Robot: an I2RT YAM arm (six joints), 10 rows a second.
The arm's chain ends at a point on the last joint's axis. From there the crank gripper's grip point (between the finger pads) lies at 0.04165 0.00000 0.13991 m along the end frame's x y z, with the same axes.
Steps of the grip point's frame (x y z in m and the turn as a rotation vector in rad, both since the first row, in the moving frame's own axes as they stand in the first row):
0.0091 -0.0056 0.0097 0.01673 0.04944 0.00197
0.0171 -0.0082 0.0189 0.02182 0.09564 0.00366
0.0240 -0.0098 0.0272 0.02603 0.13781 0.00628
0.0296 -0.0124 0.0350 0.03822 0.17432 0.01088
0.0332 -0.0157 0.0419 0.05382 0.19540 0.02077
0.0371 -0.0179 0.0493 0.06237 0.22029 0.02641
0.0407 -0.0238 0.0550 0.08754 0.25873 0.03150
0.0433 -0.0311 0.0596 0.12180 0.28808 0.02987
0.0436 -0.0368 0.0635 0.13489 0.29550 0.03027
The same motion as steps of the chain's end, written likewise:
0.0022 -0.0034 0.0119 0.01673 0.04944 0.00197
0.0039 -0.0054 0.0235 0.02182 0.09564 0.00366
0.0052 -0.0066 0.0343 0.02603 0.13781 0.00628
0.0059 -0.0078 0.0444 0.03822 0.17432 0.01088
0.0068 -0.0096 0.0528 0.05382 0.19540 0.02077
0.0075 -0.0110 0.0620 0.06237 0.22029 0.02641
0.0062 -0.0140 0.0708 0.08754 0.25873 0.03150
0.0051 -0.0169 0.0781 0.12180 0.28808 0.02987
0.0045 -0.0209 0.0828 0.13489 0.29550 0.03027

